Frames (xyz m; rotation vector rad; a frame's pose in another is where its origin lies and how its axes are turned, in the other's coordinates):
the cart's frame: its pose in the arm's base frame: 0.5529 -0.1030 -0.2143 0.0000 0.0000 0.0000
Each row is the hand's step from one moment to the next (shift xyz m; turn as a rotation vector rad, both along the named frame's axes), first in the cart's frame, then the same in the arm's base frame.
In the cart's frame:
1: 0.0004 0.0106 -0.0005 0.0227 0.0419 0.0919
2: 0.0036 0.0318 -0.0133 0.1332 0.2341 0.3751
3: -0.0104 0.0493 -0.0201 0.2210 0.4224 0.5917
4: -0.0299 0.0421 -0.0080 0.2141 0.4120 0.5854
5: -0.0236 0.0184 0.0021 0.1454 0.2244 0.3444
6: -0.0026 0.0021 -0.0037 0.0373 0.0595 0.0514
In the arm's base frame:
1: 0.0004 0.0106 -0.0005 0.0227 0.0419 0.0919
2: 0.0036 0.0318 -0.0133 0.1332 0.2341 0.3751
3: -0.0104 0.0493 -0.0201 0.2210 0.4224 0.5917
4: -0.0299 0.0421 -0.0080 0.2141 0.4120 0.5854
5: -0.0236 0.0184 0.0021 0.1454 0.2244 0.3444
6: -0.0026 0.0021 -0.0037 0.0373 0.0595 0.0514

